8 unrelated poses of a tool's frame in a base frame.
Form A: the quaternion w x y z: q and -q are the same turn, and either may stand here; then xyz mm.
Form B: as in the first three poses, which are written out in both.
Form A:
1: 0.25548, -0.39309, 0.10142, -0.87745, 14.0, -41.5, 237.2
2: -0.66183, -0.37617, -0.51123, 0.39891, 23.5, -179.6, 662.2
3: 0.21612, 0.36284, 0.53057, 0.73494, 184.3, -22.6, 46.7
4: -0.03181, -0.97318, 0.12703, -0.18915, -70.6, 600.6, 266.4
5: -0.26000, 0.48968, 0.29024, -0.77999, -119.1, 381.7, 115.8
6: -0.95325, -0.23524, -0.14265, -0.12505, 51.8, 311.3, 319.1
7: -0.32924, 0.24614, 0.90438, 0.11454, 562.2, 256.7, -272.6
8: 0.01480, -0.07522, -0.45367, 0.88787, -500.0, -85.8, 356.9
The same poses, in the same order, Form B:
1: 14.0, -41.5, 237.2, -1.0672, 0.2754, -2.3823
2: 23.5, -179.6, 662.2, 0.8506, 1.1560, -0.9020
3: 184.3, -22.6, 46.7, 1.0056, 1.4704, 2.0368
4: -70.6, 600.6, 266.4, 2.9969, -0.3912, 0.5825
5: -119.1, 381.7, 115.8, -1.3264, -0.7862, 2.1128
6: 51.8, 311.3, 319.1, 0.4779, 0.2898, 0.2541
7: 562.2, 256.7, -272.6, -0.6440, -2.3663, -0.2997
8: -500.0, -85.8, 356.9, -0.2341, -1.4120, 2.7633
